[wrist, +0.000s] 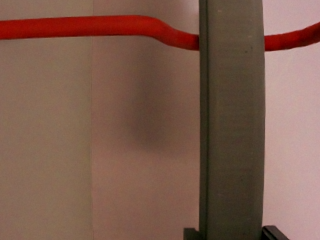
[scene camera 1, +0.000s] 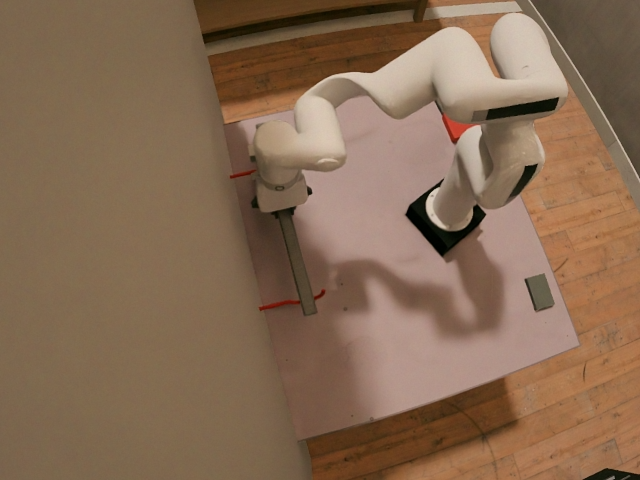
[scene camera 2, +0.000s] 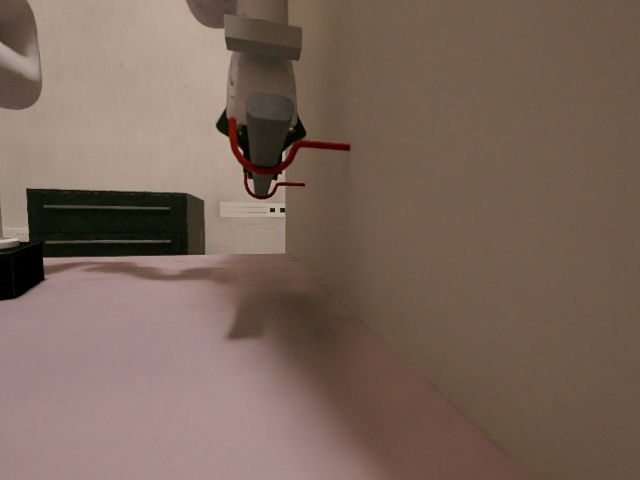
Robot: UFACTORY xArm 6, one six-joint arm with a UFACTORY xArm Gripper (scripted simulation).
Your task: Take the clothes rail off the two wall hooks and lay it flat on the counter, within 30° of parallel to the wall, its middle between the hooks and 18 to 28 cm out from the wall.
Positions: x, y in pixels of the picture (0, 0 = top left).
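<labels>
Clothes rail: wrist view (231, 47), scene camera 1 (300, 275), scene camera 2 (269, 116). Beige wall: (wrist: 53, 186) and (scene camera 1: 240, 220), same spot.
</labels>
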